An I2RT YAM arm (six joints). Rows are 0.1 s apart.
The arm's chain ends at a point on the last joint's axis. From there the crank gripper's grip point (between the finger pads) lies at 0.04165 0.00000 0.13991 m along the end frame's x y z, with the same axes.
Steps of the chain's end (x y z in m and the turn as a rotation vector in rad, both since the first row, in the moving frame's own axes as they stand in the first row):
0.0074 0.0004 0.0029 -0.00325 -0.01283 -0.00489
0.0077 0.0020 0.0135 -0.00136 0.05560 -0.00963
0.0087 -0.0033 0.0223 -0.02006 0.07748 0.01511
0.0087 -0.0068 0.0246 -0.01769 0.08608 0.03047
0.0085 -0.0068 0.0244 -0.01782 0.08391 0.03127
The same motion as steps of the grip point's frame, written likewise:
0.0056 0.0007 0.0034 -0.00325 -0.01283 -0.00489
0.0154 0.0018 0.0110 -0.00136 0.05560 -0.00963
0.0194 0.0002 0.0186 -0.02006 0.07748 0.01511
0.0205 -0.0029 0.0205 -0.01769 0.08608 0.03047
0.0200 -0.0029 0.0204 -0.01782 0.08391 0.03127

